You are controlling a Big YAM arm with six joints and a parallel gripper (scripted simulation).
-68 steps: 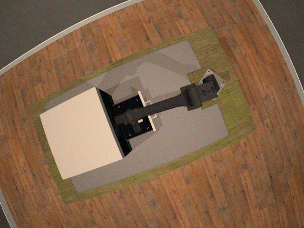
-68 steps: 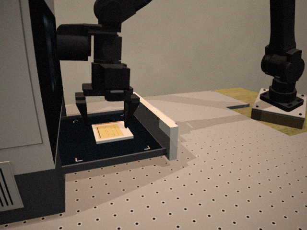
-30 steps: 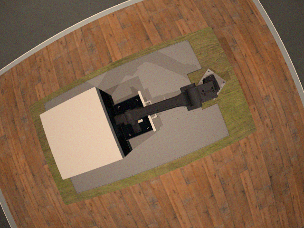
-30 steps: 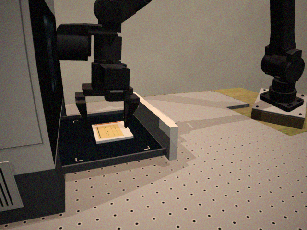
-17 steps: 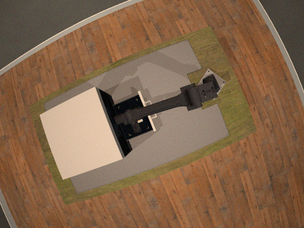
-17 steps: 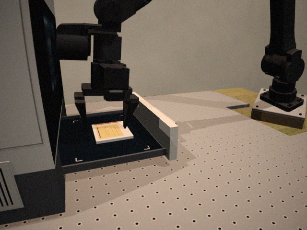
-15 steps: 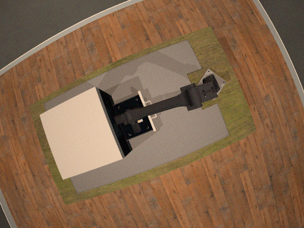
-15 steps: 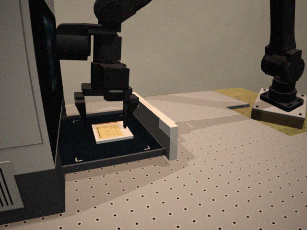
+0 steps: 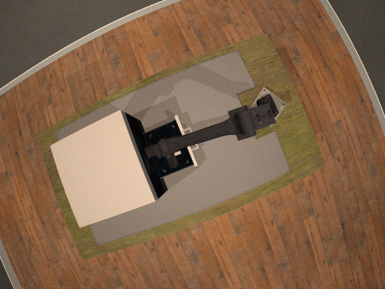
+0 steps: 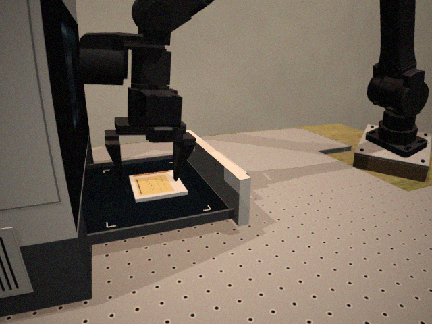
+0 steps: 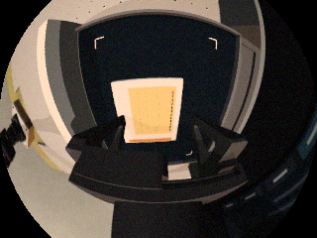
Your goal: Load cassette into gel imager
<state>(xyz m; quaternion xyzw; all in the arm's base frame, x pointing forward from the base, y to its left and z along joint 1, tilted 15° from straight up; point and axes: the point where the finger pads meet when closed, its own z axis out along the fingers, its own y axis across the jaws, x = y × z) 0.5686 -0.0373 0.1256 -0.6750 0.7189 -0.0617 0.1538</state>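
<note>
Right now the imager drawer is 1 cm below my hand and 1 cm ahead of it. Round my hand: cassette 1 cm to the right, 1 cm below, 1 cm behind.
</note>
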